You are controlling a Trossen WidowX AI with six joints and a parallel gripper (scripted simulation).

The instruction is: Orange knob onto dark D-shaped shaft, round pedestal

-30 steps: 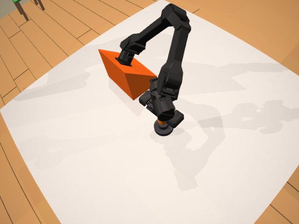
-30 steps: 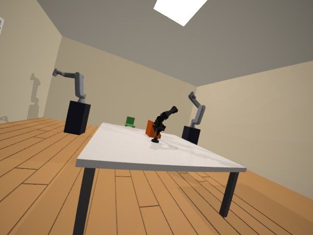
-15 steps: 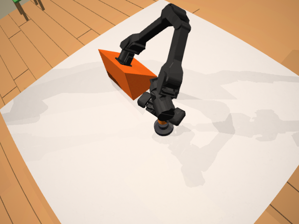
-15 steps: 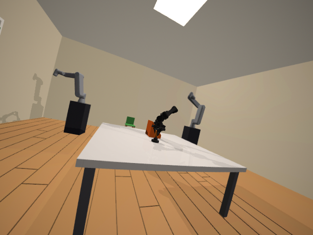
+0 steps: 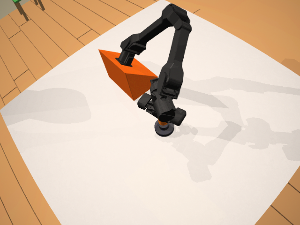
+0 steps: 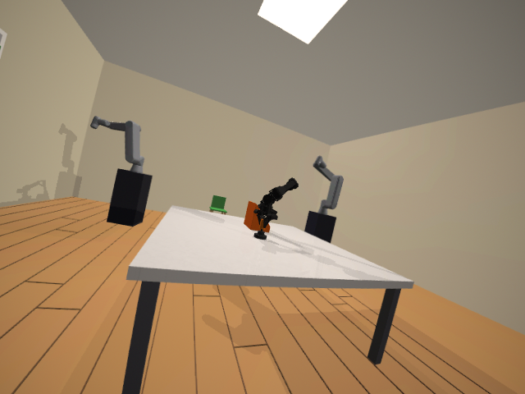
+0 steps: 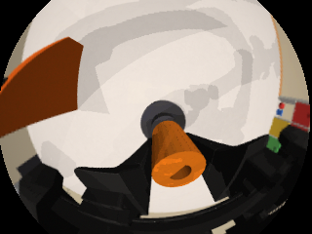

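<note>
My gripper tip is now 2 cm below the orange knob. From my gripper tip the other things lie so: round pedestal: 4 cm below.
</note>
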